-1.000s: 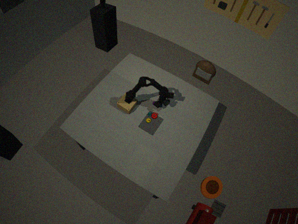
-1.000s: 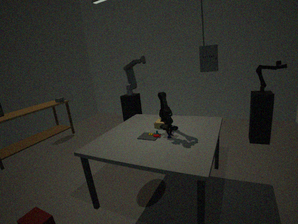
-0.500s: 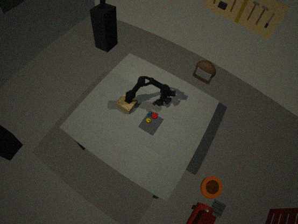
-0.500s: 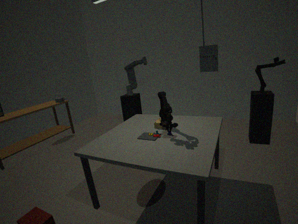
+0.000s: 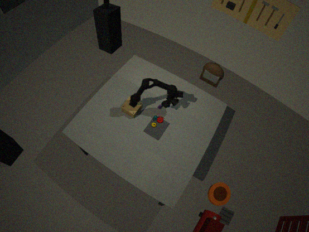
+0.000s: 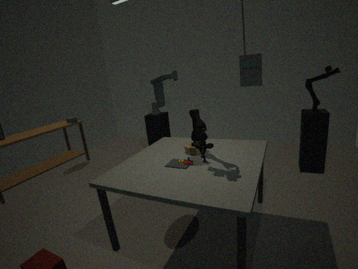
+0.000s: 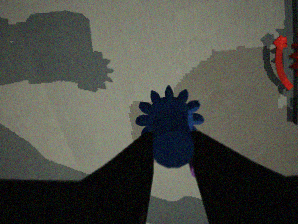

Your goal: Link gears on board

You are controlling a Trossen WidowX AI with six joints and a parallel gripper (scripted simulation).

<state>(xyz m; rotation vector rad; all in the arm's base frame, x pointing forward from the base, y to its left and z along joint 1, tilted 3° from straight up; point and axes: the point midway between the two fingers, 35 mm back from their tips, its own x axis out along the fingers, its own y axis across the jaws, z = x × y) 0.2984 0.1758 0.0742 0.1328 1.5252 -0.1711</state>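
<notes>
The teal gear is 50 mm behind my gripper tip, 160 mm to the right of it and 80 mm below it. Also, from my gripper tip: red arrow 110 mm to the right, 100 mm below; then blue gear 10 mm below; then purple gear 80 mm behind, 20 mm to the right, 90 mm below.
</notes>
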